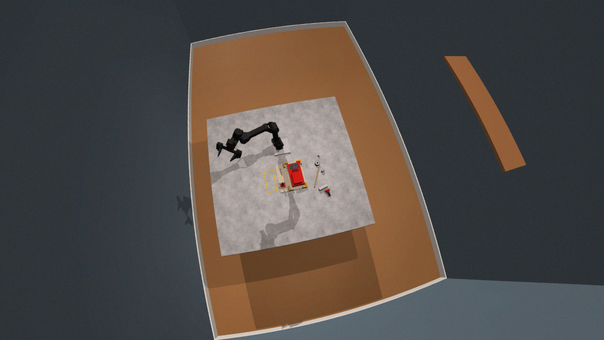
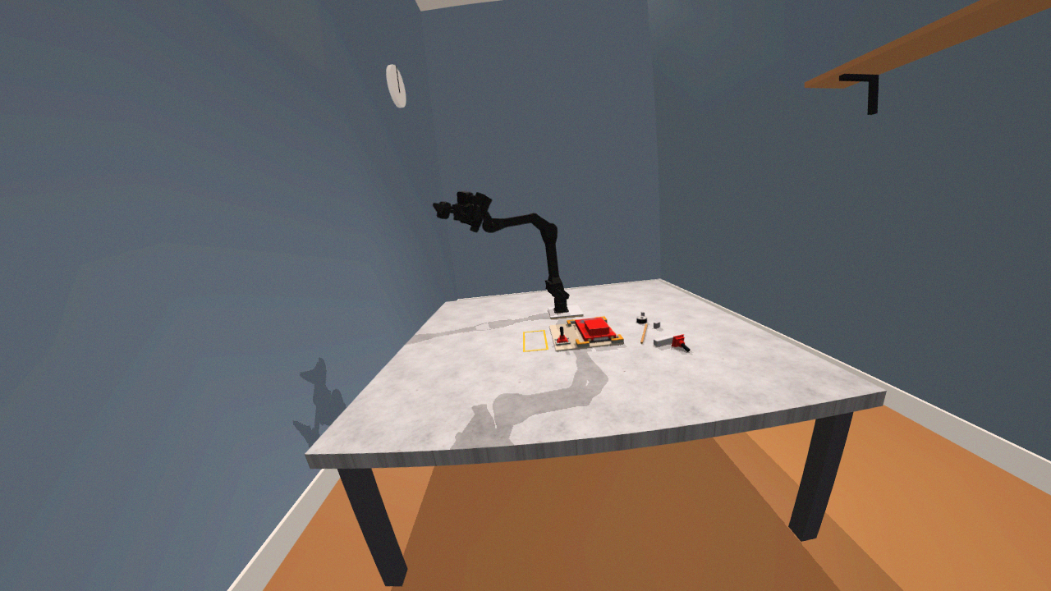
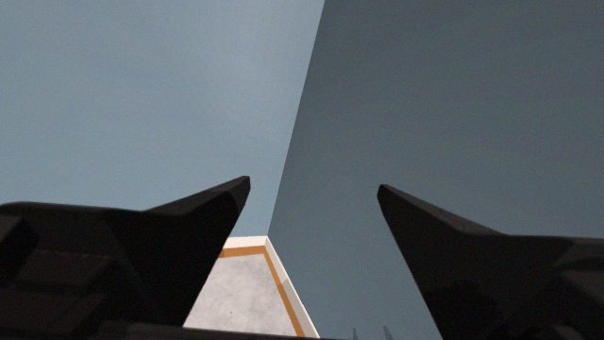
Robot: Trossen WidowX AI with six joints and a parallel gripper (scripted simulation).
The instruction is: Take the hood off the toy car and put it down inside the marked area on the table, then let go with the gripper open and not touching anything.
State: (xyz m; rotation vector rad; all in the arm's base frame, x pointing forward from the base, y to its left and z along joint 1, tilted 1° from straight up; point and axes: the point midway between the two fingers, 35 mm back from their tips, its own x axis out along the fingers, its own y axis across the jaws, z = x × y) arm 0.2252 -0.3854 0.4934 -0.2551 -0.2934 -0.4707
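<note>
My gripper tip is 50 cm to the right of the red hood, 47 cm above it and 6 cm short of it.
</note>
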